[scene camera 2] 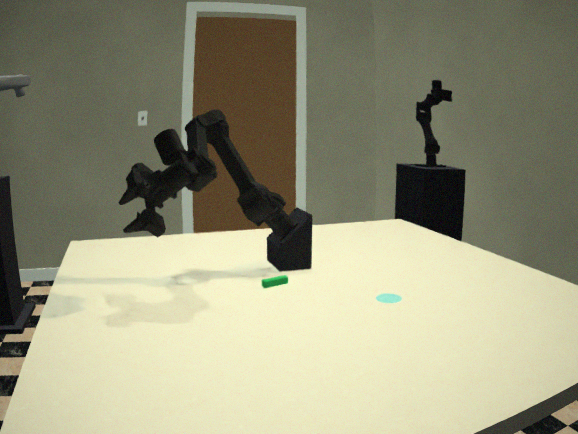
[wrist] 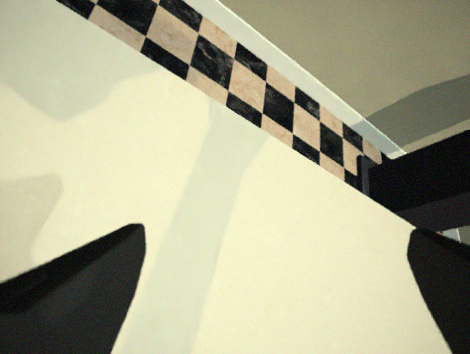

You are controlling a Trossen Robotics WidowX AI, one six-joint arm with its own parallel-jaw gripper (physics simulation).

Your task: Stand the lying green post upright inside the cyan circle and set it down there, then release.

Labels:
my gripper: scene camera 2; wrist
same spot on my gripper: (wrist: pixel 86 293) = (scene camera 2: pixel 131 222)

